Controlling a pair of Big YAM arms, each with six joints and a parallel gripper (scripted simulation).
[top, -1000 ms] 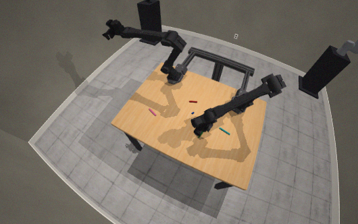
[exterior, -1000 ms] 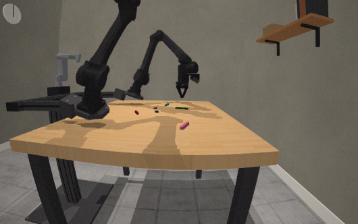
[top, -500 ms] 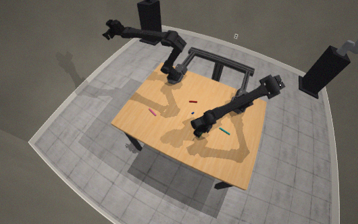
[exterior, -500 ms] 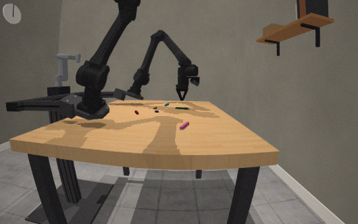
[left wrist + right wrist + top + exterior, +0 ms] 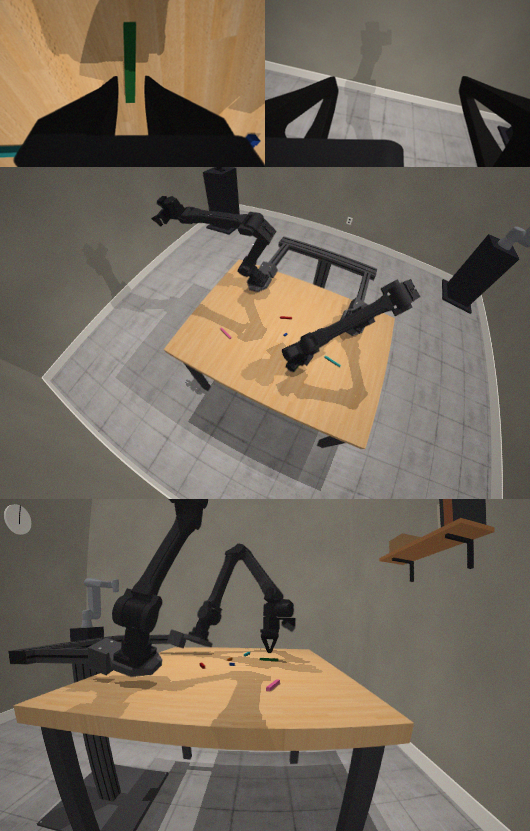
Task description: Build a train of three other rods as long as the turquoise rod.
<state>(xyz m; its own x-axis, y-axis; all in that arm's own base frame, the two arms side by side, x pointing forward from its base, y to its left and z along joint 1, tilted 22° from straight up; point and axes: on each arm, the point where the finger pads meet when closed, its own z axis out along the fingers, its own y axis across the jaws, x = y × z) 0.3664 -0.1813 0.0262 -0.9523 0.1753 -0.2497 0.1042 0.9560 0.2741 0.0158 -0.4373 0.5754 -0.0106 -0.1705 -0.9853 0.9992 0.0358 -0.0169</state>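
Right now the green rod is 4 cm below my left hand. The rest, counted from my left hand: red rod (24 cm behind, 19 cm to the right, 4 cm below); then turquoise rod (16 cm to the left, 11 cm behind, 4 cm below); then orange rod (17 cm behind, 4 cm below, 2 cm to the right).
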